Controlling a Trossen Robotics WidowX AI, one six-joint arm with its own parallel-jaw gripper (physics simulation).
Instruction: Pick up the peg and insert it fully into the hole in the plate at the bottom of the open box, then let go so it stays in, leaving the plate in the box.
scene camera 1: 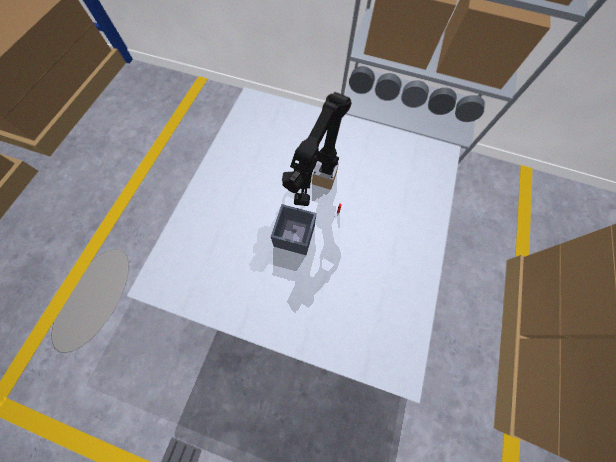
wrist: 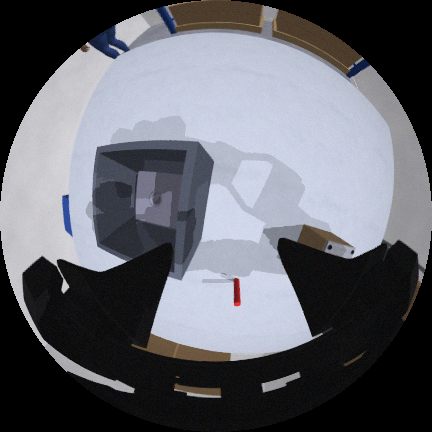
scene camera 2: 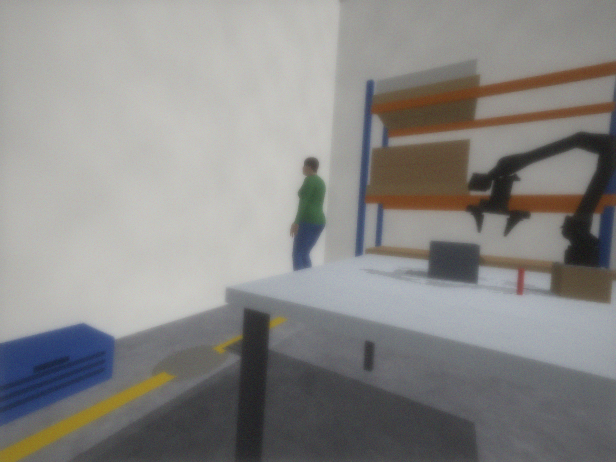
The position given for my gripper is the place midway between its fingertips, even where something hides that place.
I see my gripper (scene camera 2: 491, 234), a dark grey box (scene camera 2: 453, 261) and a pale plate (wrist: 157, 193).
The dark grey box shows as well in scene camera 1 (scene camera 1: 286, 212) and in the wrist view (wrist: 115, 170). My gripper is seen too in the wrist view (wrist: 225, 247). Scene camera 2 misses the pale plate, which is hidden by the dark grey box.
